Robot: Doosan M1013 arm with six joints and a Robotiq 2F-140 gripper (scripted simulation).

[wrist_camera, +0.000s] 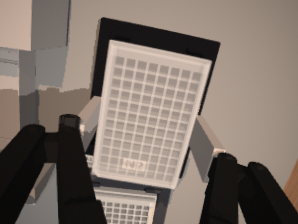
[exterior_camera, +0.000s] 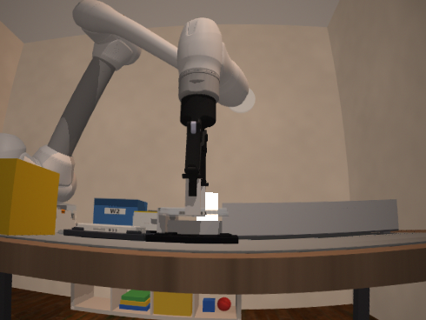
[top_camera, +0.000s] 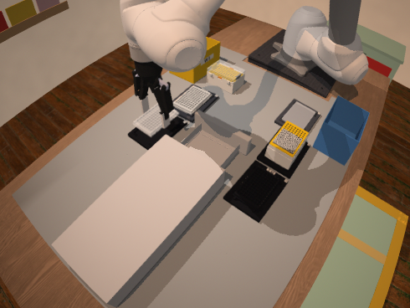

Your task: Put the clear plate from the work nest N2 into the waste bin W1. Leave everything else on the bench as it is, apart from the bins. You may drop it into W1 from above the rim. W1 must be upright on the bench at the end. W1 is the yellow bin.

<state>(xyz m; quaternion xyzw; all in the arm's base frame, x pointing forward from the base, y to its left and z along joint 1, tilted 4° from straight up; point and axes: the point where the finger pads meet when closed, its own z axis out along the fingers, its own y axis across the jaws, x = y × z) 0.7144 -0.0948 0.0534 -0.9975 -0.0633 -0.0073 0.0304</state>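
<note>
My gripper is now 70 mm above the black nest N2. Round my hand: white plate (170 mm behind, 20 mm to the right, 60 mm below); clear plate (20 mm below); yellow bin W1 (330 mm behind, 180 mm to the right, 40 mm below).
</note>
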